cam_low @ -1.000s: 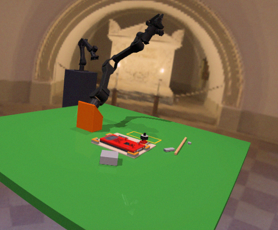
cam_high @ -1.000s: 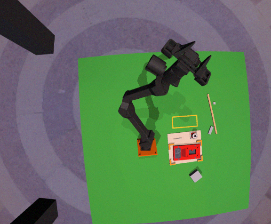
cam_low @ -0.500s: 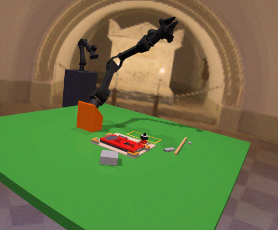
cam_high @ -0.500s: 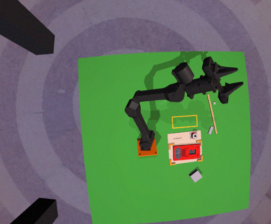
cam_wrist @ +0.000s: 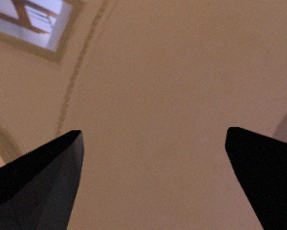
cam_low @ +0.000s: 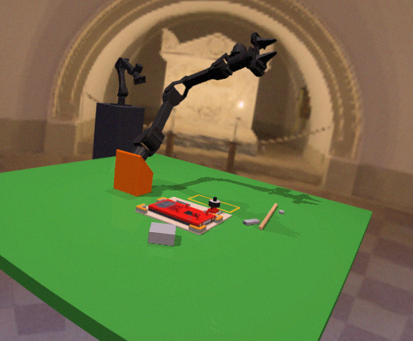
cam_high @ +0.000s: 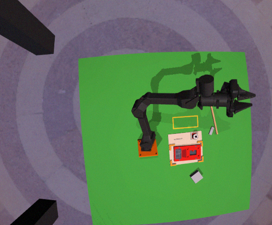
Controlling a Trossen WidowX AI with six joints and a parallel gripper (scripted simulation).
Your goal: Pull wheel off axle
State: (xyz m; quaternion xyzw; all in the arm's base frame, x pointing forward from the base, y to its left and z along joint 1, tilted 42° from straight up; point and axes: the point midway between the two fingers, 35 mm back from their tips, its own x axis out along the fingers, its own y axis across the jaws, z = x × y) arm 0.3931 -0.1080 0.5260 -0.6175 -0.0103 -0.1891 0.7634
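The wheel lies 40 mm behind my gripper tip, 220 mm to the right of it and 580 mm below it. From my gripper tip the other things lie so: small grey cube (130 mm ahead, 20 mm to the left, 610 mm below); wooden stick (110 mm ahead, 60 mm to the right, 610 mm below); grey box (10 mm behind, 520 mm to the right, 600 mm below).
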